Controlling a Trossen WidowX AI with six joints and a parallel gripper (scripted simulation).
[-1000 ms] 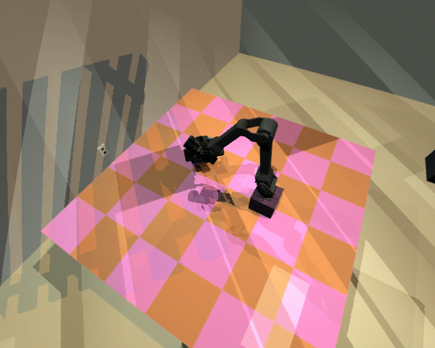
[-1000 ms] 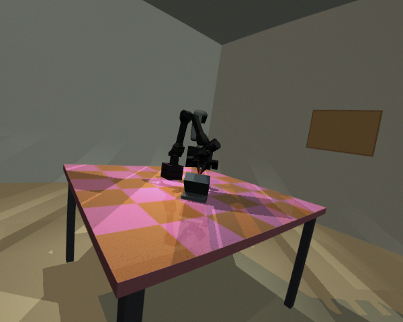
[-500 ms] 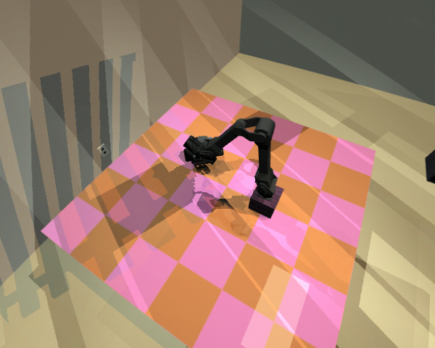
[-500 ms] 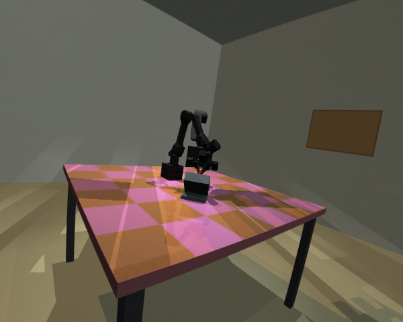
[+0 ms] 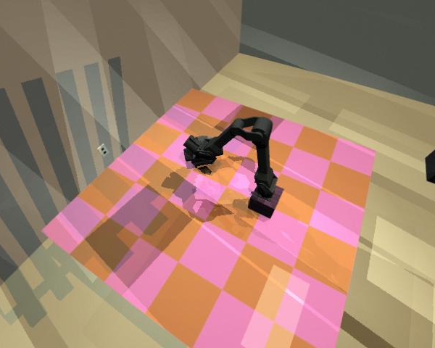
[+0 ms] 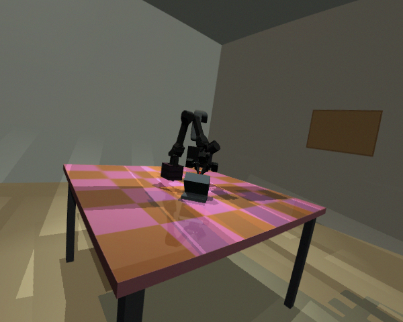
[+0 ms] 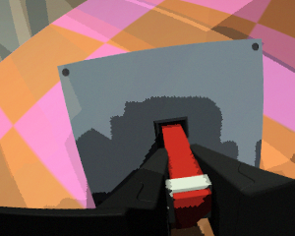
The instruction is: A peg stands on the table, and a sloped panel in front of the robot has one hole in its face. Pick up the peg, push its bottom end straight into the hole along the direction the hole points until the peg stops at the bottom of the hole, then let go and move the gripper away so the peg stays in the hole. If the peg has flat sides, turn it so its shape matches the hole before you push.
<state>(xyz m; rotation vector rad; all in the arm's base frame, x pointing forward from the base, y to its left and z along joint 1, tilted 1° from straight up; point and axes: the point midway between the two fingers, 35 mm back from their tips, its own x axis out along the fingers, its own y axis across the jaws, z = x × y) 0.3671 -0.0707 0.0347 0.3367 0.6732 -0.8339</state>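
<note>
The sloped panel is 30 mm ahead of my gripper tip, 30 mm to the right of it and 40 mm below it. The rest, counted from my gripper tip: peg 10 mm behind, 10 mm to the left, 10 mm above.
</note>
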